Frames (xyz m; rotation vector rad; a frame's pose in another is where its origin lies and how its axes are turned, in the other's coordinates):
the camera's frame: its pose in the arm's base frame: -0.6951 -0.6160 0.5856 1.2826 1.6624 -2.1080
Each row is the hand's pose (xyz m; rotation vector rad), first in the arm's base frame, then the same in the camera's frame.
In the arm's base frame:
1: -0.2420 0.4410 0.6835 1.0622 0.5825 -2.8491
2: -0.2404 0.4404 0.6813 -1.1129 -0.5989 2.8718
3: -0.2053 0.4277 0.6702 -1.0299 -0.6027 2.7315
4: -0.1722 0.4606 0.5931 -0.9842 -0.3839 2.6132
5: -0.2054 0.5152 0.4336 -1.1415 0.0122 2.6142
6: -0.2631 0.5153 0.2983 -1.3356 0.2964 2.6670
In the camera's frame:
1: 0.0336 -0.1871 -1.1384 0.8229 -0.3103 0.1031
2: 0.0340 -0.1843 -1.1388 0.8371 -0.2599 0.0786
3: 0.0155 -0.1508 -1.1460 0.8891 -0.1817 -0.0567
4: 0.0609 -0.0881 -1.1921 1.0769 -0.1032 -0.1164
5: 0.2126 -0.0138 -1.2236 1.2946 -0.0648 0.0973
6: 0.3428 0.0485 -1.1955 1.3769 -0.0775 0.3603

